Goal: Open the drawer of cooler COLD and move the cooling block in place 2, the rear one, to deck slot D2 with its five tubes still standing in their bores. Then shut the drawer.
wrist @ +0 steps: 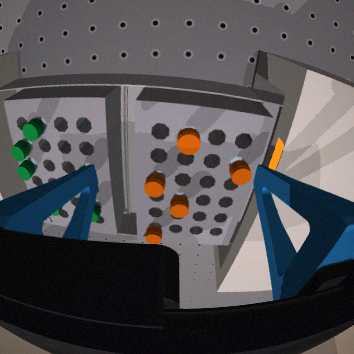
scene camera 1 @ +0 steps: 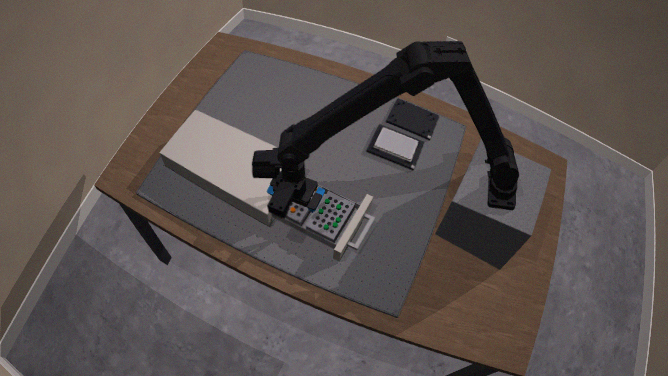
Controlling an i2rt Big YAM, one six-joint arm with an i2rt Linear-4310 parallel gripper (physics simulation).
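Frame: origin at the arm's base, x ahead, y left, z up, level; millimetres.
Where they show: gripper, fingertip midpoint: (wrist: 175, 173) (scene camera 1: 297, 204); arm's base, origin of the base link: (scene camera 1: 501, 191).
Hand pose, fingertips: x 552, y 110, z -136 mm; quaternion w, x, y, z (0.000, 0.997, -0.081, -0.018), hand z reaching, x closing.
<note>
Things, the pixels of their centre, and the offset from my fingertips. "*": a spot on its surface instead.
- drawer, surface spot: (scene camera 1: 354, 226) * dz -4, dx -166, dy +22 mm
- rear cooling block, body centre: (wrist: 192, 174) (scene camera 1: 298, 201) dz -42, dx +7, dy -33 mm
- front cooling block, body centre: (wrist: 69, 162) (scene camera 1: 330, 217) dz -42, dx -94, dy -6 mm
- bare black deck plate, body centre: (scene camera 1: 413, 117) dz -64, dx -275, dy -462 mm
- black holder, body centre: (scene camera 1: 396, 144) dz -55, dx -233, dy -323 mm
- white plate, surface spot: (scene camera 1: 397, 144) * dz -49, dx -236, dy -317 mm
- drawer handle, surface spot: (scene camera 1: 367, 231) * dz -31, dx -203, dy +15 mm
- divider, surface spot: (wrist: 126, 165) * dz -59, dx -51, dy -28 mm
The drawer (scene camera 1: 354, 226) of the white cooler (scene camera 1: 215, 160) (wrist: 320, 112) stands open. The rear cooling block (scene camera 1: 301, 215) (wrist: 169, 168) sits in it, with five orange-capped tubes upright in its bores in the wrist view. The front cooling block (scene camera 1: 330, 215) (wrist: 52, 135), with green-capped tubes, sits beside it, nearer the handle. My gripper (scene camera 1: 295, 200) (wrist: 175, 173) is open and empty above the rear block. In the wrist view its left blue finger overlaps the front block and its right finger the cooler side. Which deck slot is D2 cannot be read.
A bare black deck plate (scene camera 1: 411, 119) lies at the back right. Beside it, another black holder (scene camera 1: 385, 153) bears a white plate (scene camera 1: 397, 144). The drawer handle (scene camera 1: 368, 231) points toward the grey robot pedestal (scene camera 1: 482, 227). A divider (wrist: 126, 165) runs between the two blocks.
</note>
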